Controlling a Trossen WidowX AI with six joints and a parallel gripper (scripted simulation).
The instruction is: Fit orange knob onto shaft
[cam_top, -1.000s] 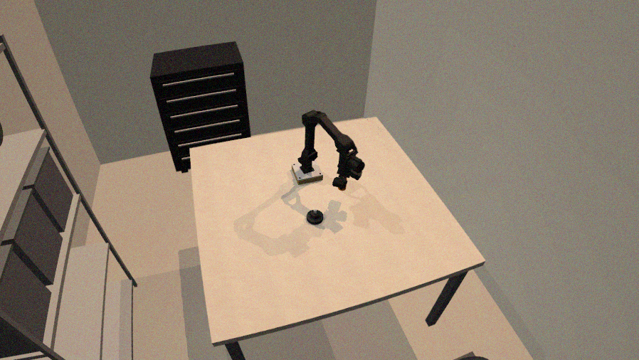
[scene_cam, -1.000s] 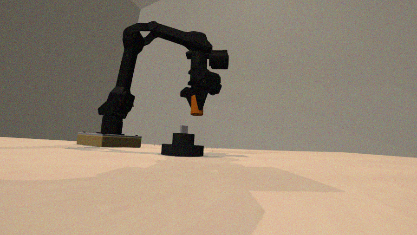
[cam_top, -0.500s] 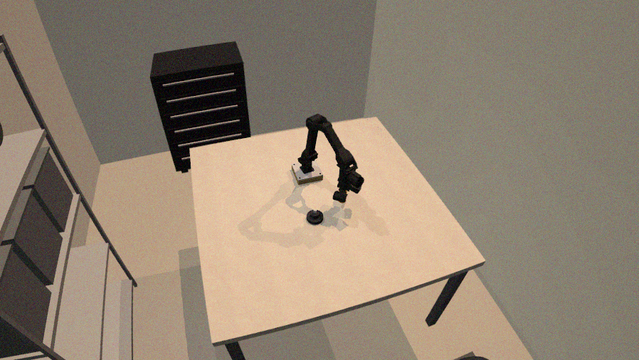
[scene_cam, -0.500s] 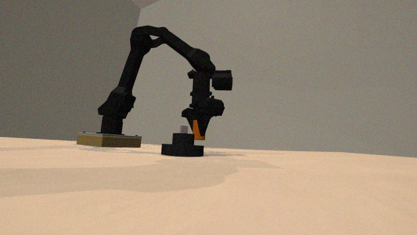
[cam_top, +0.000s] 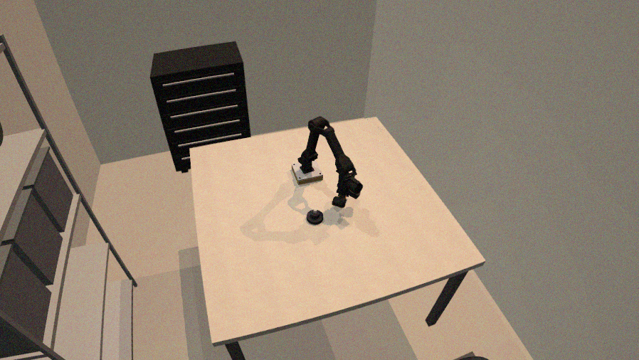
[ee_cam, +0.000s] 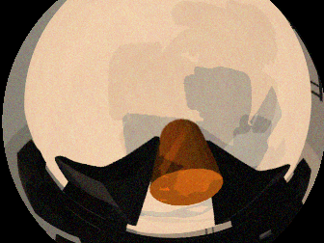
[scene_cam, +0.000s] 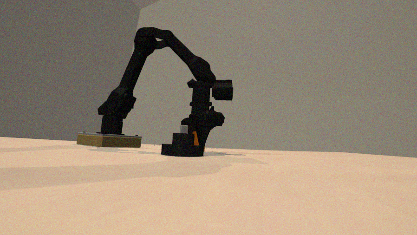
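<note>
My gripper tip is 30 mm below the orange knob. Round my gripper tip: black round pedestal (20 mm ahead, 170 mm to the right, 20 mm above).
</note>
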